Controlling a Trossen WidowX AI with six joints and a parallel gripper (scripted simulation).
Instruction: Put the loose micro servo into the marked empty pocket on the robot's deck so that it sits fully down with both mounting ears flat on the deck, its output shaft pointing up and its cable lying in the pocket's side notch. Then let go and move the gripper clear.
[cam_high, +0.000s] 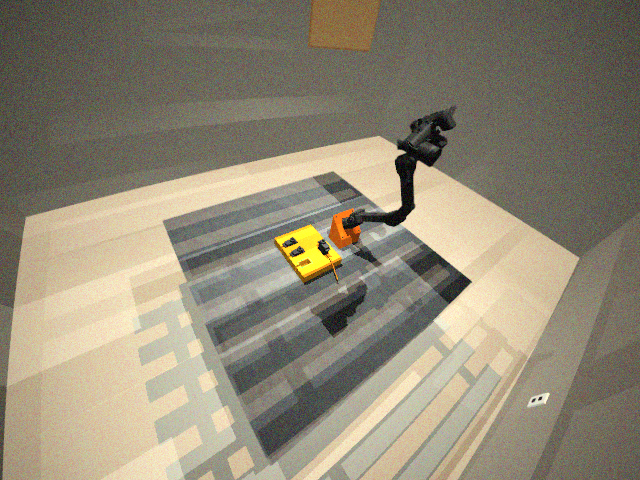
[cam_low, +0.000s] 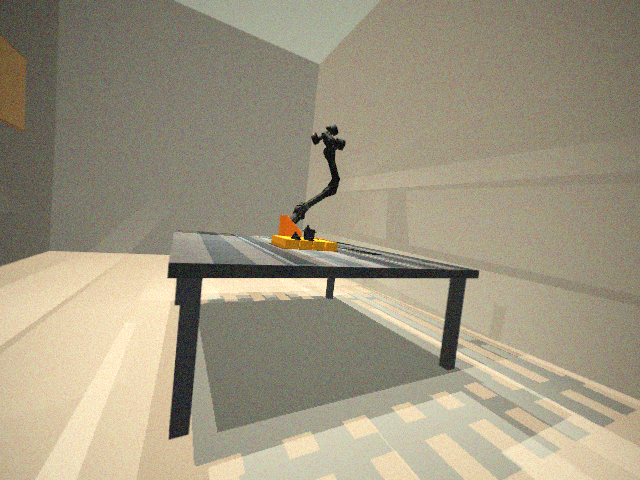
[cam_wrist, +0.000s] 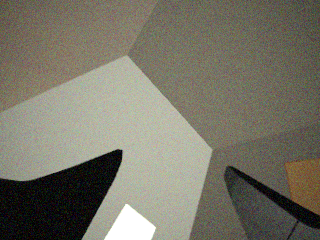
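Right now the yellow deck is 360 mm ahead of my gripper tip, 160 mm to the right of it and 770 mm below it.
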